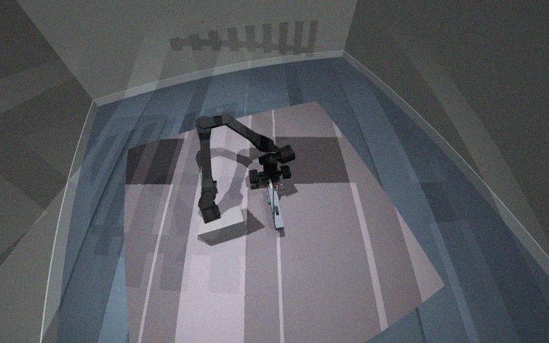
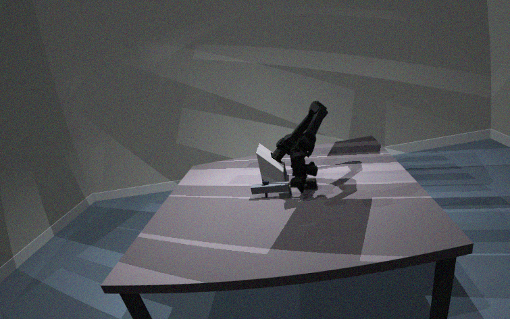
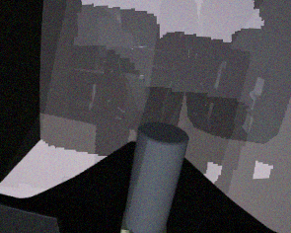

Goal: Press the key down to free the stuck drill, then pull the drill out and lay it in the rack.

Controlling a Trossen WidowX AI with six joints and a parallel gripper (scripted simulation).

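My gripper tip is 1 cm past the yellowish key, 4 cm to the left of it and 3 cm below it. Round my gripper tip: grey bar 4 cm behind, 14 cm to the right, 3 cm above; rack 6 cm behind, 4 cm to the left; small dark piece 5 cm behind, 16 cm to the right, 4 cm above.
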